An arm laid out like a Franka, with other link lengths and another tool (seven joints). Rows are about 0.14 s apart.
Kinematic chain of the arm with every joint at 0, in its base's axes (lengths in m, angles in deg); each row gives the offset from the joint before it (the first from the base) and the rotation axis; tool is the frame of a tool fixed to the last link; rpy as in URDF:
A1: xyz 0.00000 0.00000 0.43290 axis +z
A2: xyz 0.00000 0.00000 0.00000 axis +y
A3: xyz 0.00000 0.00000 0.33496 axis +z
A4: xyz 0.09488 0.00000 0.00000 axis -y
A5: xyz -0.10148 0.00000 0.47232 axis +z
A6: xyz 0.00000 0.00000 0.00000 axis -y
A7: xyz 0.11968 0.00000 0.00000 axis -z
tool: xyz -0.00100 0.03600 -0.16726 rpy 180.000 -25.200 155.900
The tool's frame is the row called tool.
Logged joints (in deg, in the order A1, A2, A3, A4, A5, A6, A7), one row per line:
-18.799, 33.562, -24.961, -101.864, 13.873, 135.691, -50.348
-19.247, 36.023, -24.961, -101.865, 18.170, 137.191, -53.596
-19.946, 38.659, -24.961, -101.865, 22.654, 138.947, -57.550
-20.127, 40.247, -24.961, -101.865, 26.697, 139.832, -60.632
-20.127, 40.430, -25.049, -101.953, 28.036, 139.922, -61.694
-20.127, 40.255, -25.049, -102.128, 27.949, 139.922, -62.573
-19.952, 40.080, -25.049, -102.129, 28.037, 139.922, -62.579
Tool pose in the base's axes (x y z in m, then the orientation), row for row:
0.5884, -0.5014, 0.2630, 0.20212, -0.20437, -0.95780, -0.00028
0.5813, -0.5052, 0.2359, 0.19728, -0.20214, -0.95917, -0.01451
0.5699, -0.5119, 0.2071, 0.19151, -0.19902, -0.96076, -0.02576
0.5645, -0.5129, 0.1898, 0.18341, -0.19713, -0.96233, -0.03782
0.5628, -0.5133, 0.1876, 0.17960, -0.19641, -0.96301, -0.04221
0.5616, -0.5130, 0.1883, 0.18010, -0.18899, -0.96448, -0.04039
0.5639, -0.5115, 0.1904, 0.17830, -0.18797, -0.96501, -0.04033
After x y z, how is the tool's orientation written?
As a quaternion, w x y z.
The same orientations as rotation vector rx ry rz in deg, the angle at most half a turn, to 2 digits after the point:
-32.70, -153.23, -0.04
-32.42, -153.85, -2.33
-32.02, -154.58, -4.14
-31.86, -155.52, -6.11
-31.81, -155.95, -6.84
-30.60, -156.15, -6.54
-30.46, -156.39, -6.54

